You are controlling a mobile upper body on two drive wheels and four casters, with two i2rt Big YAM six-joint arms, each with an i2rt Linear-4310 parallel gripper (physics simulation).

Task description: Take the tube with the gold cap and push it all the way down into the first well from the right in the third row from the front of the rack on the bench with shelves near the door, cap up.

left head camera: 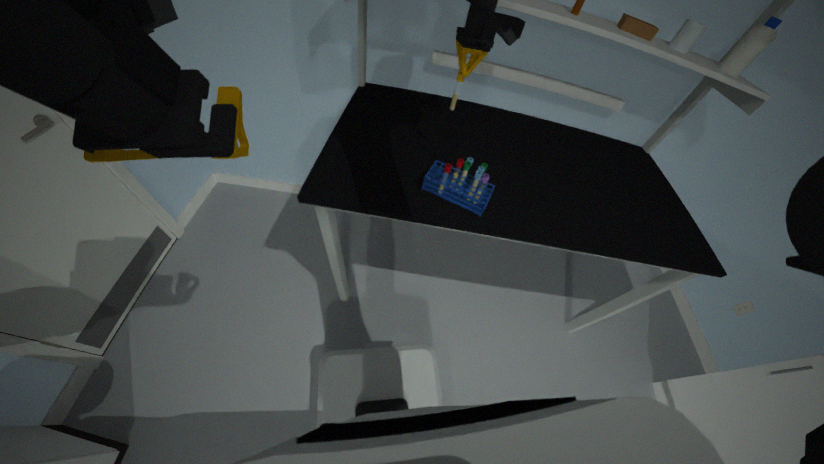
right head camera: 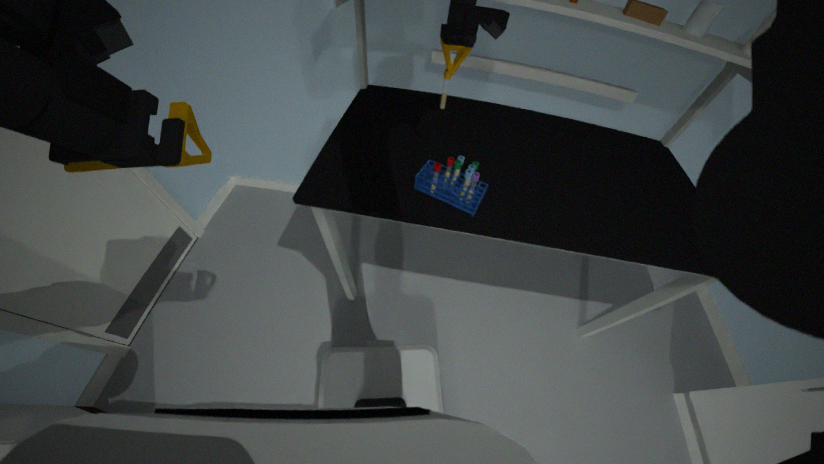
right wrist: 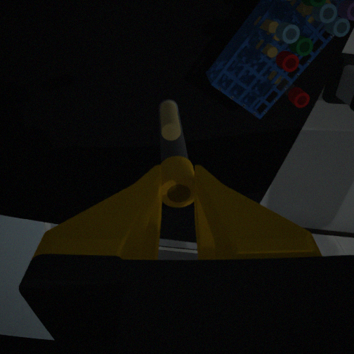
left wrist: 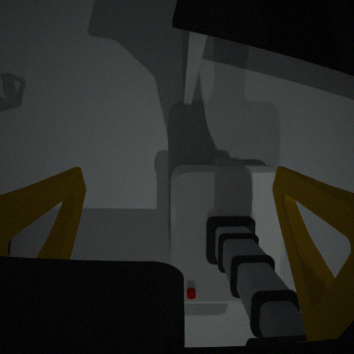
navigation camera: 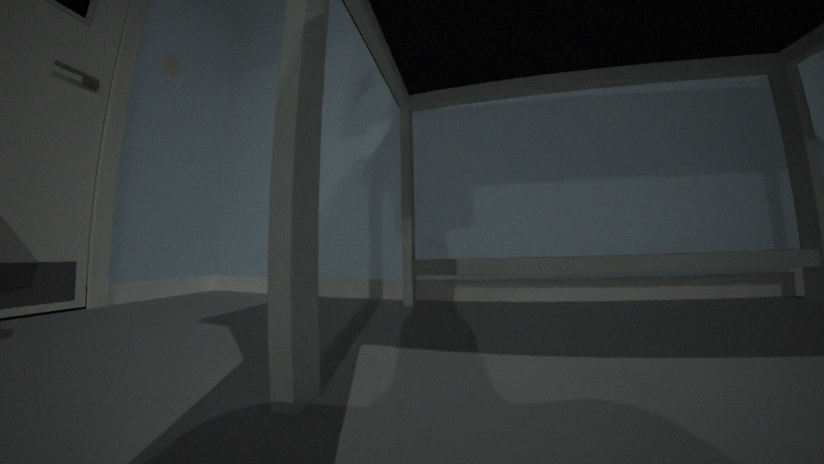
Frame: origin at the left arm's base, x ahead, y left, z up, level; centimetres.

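Seen in the pictures: left gripper, fingertip midpoint: [left head camera: 206, 151] [right head camera: 176, 159]; right gripper, fingertip midpoint: [left head camera: 463, 75] [right head camera: 450, 72].
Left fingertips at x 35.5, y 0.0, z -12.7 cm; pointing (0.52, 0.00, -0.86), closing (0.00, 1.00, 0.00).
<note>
A point is followed by its place in that frame.
The tube with the gold cap [left head camera: 454, 97] {z -25.7, x 77.8, y -42.4 cm} [right head camera: 443, 95] {z -25.7, x 77.8, y -42.4 cm} [right wrist: 172, 137] is held by its cap, cap up, in my right gripper [left head camera: 461, 76] {z -19.5, x 78.3, y -43.5 cm} [right head camera: 447, 74] {z -19.5, x 78.3, y -43.5 cm} [right wrist: 177, 175], which is shut on it. The tube hangs above the back left part of the black bench top [left head camera: 553, 190] {z -49.6, x 66.6, y -84.1 cm} [right head camera: 553, 195] {z -49.6, x 63.4, y -81.9 cm}, apart from the rack. The blue rack [left head camera: 429, 185] {z -46.6, x 64.0, y -37.1 cm} [right head camera: 422, 183] {z -46.6, x 64.7, y -37.6 cm} [right wrist: 223, 85] stands near the bench's front edge with several red, green, light blue and purple capped tubes in it. My left gripper [left wrist: 178, 177] is open and empty, left of the bench; it also shows in the left head camera.
A shelf [left head camera: 628, 46] [right head camera: 622, 28] {z -5.5, x 87.5, y -92.5 cm} with a brown box [left head camera: 637, 27] {z -1.7, x 97.0, y -104.7 cm} [right head camera: 645, 12] {z -1.7, x 96.8, y -105.1 cm} and a pale cylinder [left head camera: 687, 35] {z 1.1, x 94.6, y -124.3 cm} is on the wall behind the bench. A bench leg [left head camera: 332, 253] {z -84.9, x 63.6, y -4.6 cm} [right head camera: 335, 253] {z -85.2, x 63.5, y -5.2 cm} [navigation camera: 294, 201] {z -112.4, x 63.8, y -6.2 cm} stands at the front left. A door [left head camera: 51, 230] {z -80.9, x 73.8, y 117.2 cm} [navigation camera: 51, 144] {z -78.4, x 96.4, y 112.5 cm} is at the left.
</note>
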